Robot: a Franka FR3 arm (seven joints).
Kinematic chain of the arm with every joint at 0, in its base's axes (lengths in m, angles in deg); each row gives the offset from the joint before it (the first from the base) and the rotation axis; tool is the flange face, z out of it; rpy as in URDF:
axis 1: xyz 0 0 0.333 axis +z
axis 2: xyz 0 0 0 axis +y
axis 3: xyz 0 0 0.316 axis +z
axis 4: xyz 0.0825 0 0 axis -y
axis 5: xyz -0.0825 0 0.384 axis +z
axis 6: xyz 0 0 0 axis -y
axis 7: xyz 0.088 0 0 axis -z
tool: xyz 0 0 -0.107 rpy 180 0 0
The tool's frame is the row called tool.
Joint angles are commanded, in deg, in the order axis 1, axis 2, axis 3, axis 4, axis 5, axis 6, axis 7. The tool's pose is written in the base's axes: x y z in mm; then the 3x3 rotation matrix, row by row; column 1 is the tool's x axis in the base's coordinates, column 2 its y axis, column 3 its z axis. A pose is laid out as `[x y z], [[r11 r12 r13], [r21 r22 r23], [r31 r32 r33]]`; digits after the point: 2 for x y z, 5 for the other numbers.
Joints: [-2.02 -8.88 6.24 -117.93 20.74 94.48 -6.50]
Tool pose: [479.13 72.81 489.96], [[0.96492 0.06205 -0.25511], [0.14486 -0.93622 0.32018], [-0.21897 -0.34590 -0.91236]]
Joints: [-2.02 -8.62 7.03 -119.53 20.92 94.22 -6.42]
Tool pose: [473.37 79.39 475.01], [[0.95421 0.06055 -0.29294], [0.15627 -0.93594 0.31558], [-0.25507 -0.34691 -0.90255]]
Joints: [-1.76 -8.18 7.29 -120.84 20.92 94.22 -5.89]
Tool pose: [469.39 83.12 461.26], [[0.94511 0.04931 -0.32300], [0.15511 -0.93776 0.31070], [-0.28758 -0.34375 -0.89394]]
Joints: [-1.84 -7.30 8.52 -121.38 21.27 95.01 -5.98]
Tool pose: [469.49 92.77 450.48], [[0.93933 0.05869 -0.33796], [0.16926 -0.93627 0.30783], [-0.29835 -0.34635 -0.88940]]
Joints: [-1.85 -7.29 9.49 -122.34 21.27 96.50 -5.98]
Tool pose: [467.85 99.74 444.00], [[0.94023 0.06906 -0.33347], [0.17545 -0.93750 0.30053], [-0.29187 -0.34107 -0.89358]]
